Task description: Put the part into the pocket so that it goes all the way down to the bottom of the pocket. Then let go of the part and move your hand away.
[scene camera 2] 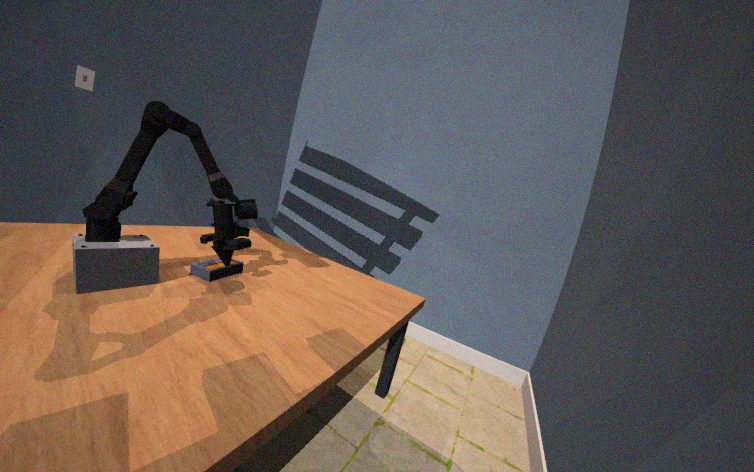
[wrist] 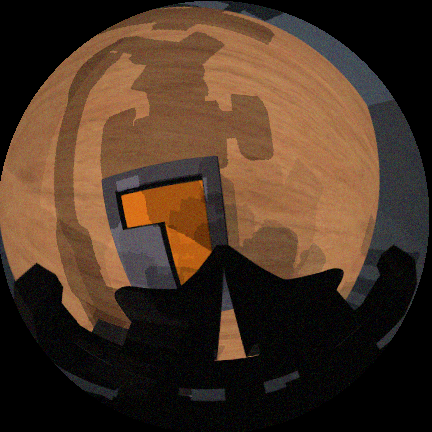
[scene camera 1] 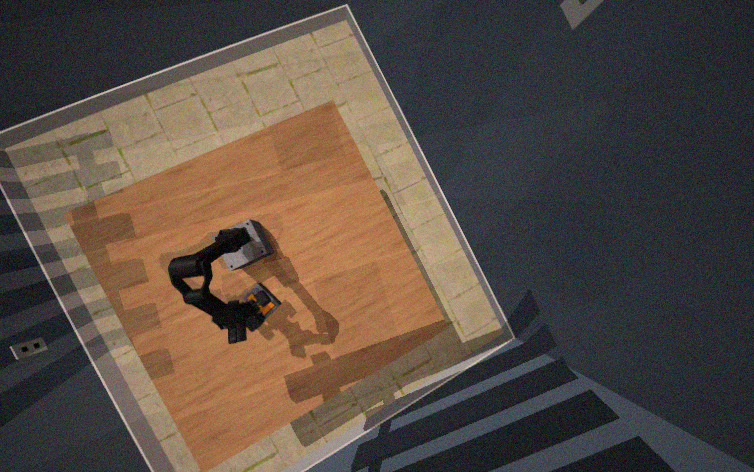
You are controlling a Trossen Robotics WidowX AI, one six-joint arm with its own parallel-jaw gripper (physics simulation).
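Places are measured from the arm's base along level axes (x right, y ahead, z up), in centimetres.
Pixels of known places: gripper, between the fingertips: (scene camera 2: 227,265) (wrist: 221,249) (scene camera 1: 254,308); arm's base, origin of its link: (scene camera 2: 101,239) (scene camera 1: 240,237).
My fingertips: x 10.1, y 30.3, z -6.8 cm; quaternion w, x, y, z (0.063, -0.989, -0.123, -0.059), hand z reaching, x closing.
Note:
Ahead of a thing's pixels: the offset from my fingertips to its top centre. Level surfaces: height alone.
The orange L-shaped part {dx -3.4, dy -1.5, dz -0.1 cm} (wrist: 187,202) (scene camera 2: 213,267) (scene camera 1: 269,307) lies inside the matching pocket of the grey block {dx -3.7, dy -1.4, dz +0.0 cm} (wrist: 218,200) (scene camera 2: 199,271) (scene camera 1: 272,293). In the wrist view its top looks level and no higher than the rim, with thin dark gaps along some edges. The depth beneath it is hidden. My gripper (wrist: 221,249) (scene camera 2: 227,264) is shut and empty. It points down, its tips low over the part close to the block's rim. The fingers hide the near end of the part in the wrist view; whether they touch it I cannot tell.
The wooden table {dz -3.7 cm} (scene camera 1: 333,233) (scene camera 2: 289,311) carries the grey box-shaped arm base (scene camera 1: 235,261) (scene camera 2: 116,269) beside the block. The black arm arches from this base to the block. Shadows of the arm fall across the table around the block.

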